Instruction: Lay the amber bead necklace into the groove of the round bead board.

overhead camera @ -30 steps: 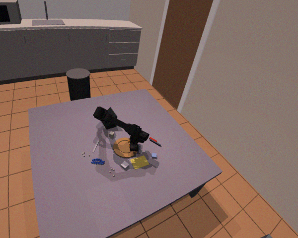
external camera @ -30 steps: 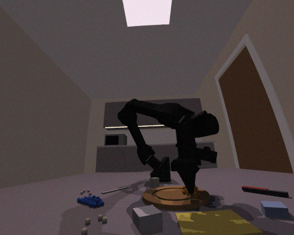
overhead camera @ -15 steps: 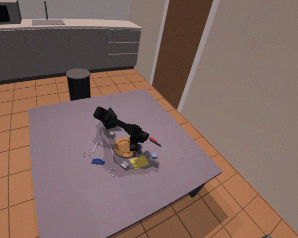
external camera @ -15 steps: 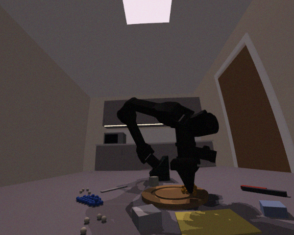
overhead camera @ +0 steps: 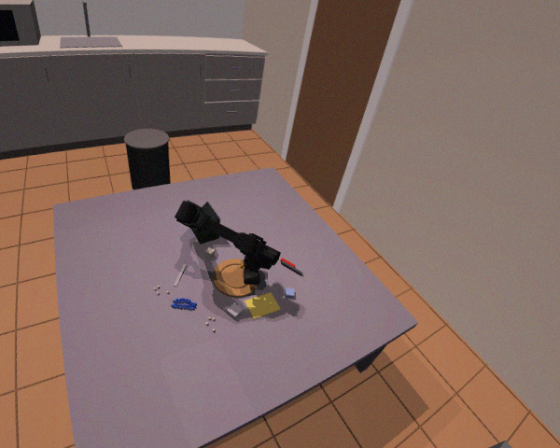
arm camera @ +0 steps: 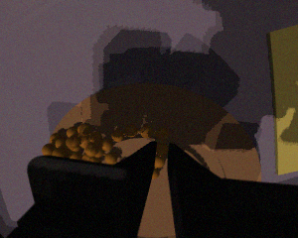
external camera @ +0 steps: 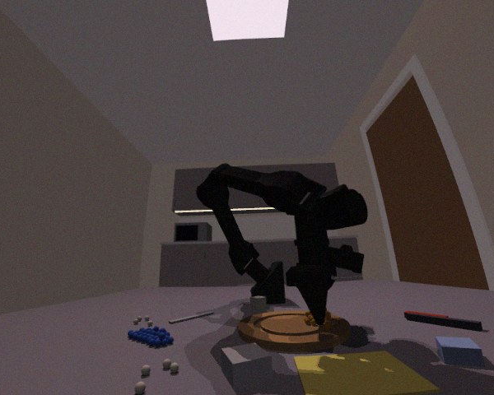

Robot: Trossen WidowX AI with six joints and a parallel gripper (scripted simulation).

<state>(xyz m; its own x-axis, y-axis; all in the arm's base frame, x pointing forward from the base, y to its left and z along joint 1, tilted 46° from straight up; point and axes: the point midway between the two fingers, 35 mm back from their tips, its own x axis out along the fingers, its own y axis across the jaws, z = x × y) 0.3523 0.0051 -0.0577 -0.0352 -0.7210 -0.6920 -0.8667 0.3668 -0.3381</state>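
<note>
Right now my gripper tip is 40 mm to the left of the round wooden bead board, 30 mm past it and 10 mm above it. Round my gripper tip: blue block (150 mm ahead, 110 mm to the left, 10 mm below); grey block (140 mm to the right, 110 mm ahead); yellow pad (140 mm ahead, 20 mm to the right, 10 mm below).
</note>
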